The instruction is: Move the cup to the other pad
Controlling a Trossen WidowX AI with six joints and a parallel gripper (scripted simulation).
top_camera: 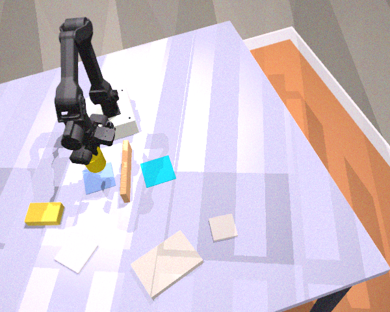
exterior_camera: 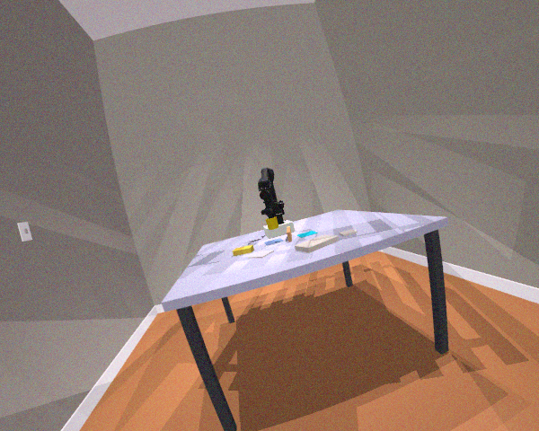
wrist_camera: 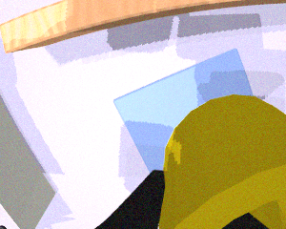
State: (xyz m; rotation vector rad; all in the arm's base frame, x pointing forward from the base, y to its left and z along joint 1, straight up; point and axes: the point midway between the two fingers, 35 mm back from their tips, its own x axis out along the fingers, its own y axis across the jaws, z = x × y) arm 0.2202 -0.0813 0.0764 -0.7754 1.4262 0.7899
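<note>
My gripper tip is 170 mm to the right of the cyan pad, 120 mm above it and 70 mm short of it. From my gripper tip the other things lie so: wooden bar (90 mm below, 70 mm to the left, 40 mm ahead); yellow cup (20 mm to the right, 20 mm ahead); pale blue pad (120 mm below, 40 mm to the right, 10 mm ahead).
</note>
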